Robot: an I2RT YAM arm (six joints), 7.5 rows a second.
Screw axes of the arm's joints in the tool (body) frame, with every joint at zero. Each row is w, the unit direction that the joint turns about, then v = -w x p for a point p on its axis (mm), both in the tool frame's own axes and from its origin. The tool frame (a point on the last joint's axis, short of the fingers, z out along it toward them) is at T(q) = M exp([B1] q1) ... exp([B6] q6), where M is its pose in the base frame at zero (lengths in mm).
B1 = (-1, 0, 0, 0, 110.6, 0)
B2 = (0, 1, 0, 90.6, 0, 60)
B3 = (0, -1, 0, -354.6, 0, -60)
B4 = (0, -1, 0, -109.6, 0, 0)
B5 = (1, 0, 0, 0, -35.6, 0)
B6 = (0, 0, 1, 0, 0, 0)
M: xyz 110.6 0 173.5 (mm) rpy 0 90 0 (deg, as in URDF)
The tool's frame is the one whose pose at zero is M.
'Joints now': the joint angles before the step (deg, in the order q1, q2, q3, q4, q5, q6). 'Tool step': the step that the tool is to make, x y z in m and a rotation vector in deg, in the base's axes. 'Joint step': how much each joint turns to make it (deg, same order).
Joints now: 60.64, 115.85, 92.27, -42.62, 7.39, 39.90
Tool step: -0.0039, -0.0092, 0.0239, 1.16, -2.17, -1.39
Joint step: 0.00, -3.67, -0.16, -1.54, 1.78, 0.71
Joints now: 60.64, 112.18, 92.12, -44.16, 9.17, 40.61
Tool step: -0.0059, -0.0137, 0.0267, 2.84, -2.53, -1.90
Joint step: -0.09, -5.05, -1.48, -0.07, 1.56, 1.25
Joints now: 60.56, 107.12, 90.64, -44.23, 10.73, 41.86
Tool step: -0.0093, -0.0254, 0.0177, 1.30, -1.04, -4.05
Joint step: -0.48, -6.37, -4.22, -1.12, 2.00, 3.03
